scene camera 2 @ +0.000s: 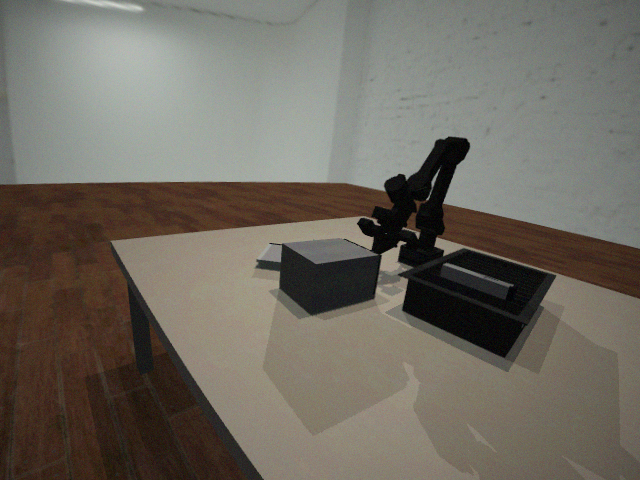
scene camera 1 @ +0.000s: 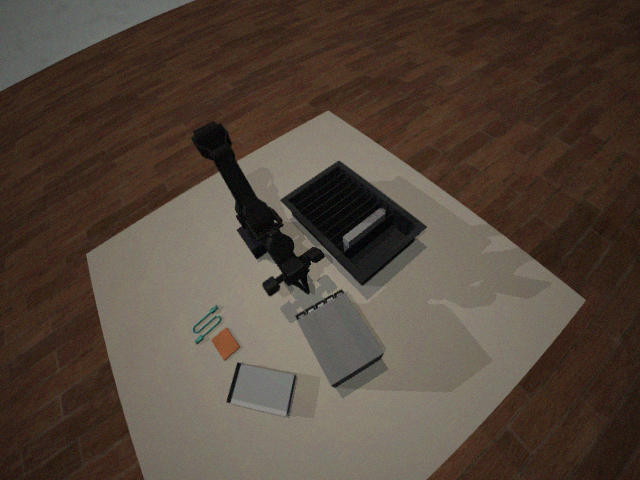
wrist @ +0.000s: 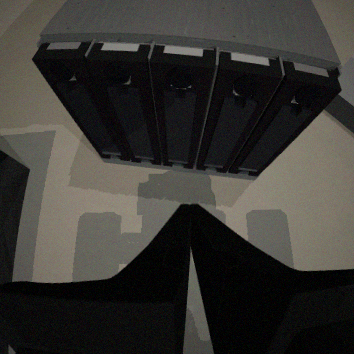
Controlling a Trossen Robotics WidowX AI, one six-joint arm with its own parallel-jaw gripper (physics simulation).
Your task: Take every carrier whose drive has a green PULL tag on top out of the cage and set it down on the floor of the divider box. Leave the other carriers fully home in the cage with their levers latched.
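Places are measured from the arm's base along level axes (x ahead, y left, z up), in metres.
Pixels of known places: gripper, fingertip midpoint: point(scene camera 1: 308, 293) point(wrist: 188, 211); arm's base, origin of the base link: point(scene camera 2: 425, 247).
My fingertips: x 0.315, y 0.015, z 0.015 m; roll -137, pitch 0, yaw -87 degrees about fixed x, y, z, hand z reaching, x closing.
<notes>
Ahead of a thing's pixels: the offset from my fingertips to its top centre. "spot": to the spot under its first point. Level surfaces: height alone.
The grey cage {0.151 m ahead, 0.004 m right, 0.043 m up} point(scene camera 1: 341, 338) point(scene camera 2: 330, 276) point(wrist: 190, 22) stands on the table. Its front with several dark carriers side by side, one of them the middle carrier point(wrist: 179, 120), faces my gripper in the wrist view. Each carrier has a pale strip at its top; no green tag shows. The black divider box {0.147 m back, 0.260 m left, 0.016 m up} point(scene camera 1: 377, 263) point(scene camera 2: 454, 315) stands beside the cage, with narrow slots at one end and an open bay at the other. A pale grey block {0.068 m back, 0.267 m left, 0.036 m up} point(scene camera 1: 364, 228) point(scene camera 2: 475, 280) lies in it. My gripper point(scene camera 1: 308, 291) point(scene camera 2: 377, 251) point(wrist: 188, 211) is shut and empty, in front of the carriers, apart from them.
A flat grey tray-like piece {0.129 m ahead, 0.254 m right, 0.049 m down} point(scene camera 1: 263, 388) point(scene camera 2: 269, 255) lies beside the cage. An orange square {spot: 0.046 m back, 0.291 m right, 0.071 m down} point(scene camera 1: 225, 343) and a green cable {0.139 m back, 0.319 m right, 0.067 m down} point(scene camera 1: 207, 325) lie on the table {0.076 m down} point(scene camera 1: 170, 403) on the same side. The divider box's raised walls stand near the arm's other side.
</notes>
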